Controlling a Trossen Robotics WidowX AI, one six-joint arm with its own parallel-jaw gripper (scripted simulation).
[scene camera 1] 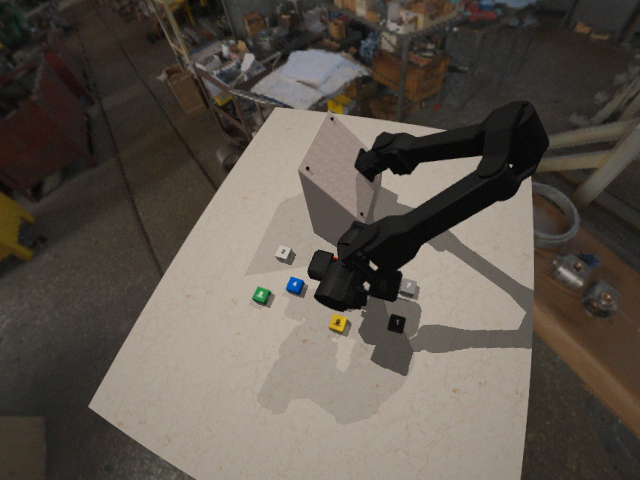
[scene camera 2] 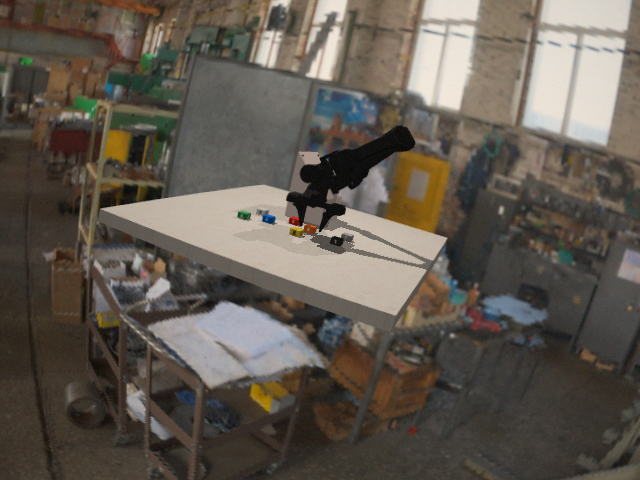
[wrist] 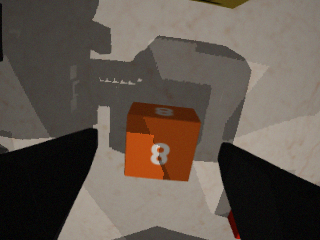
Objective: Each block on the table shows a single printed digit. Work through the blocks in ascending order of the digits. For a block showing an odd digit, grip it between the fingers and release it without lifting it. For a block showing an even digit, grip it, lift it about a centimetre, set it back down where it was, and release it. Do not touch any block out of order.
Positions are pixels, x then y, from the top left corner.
Labels:
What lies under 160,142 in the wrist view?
An orange block.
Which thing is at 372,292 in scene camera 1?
My gripper.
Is my gripper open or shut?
Open.

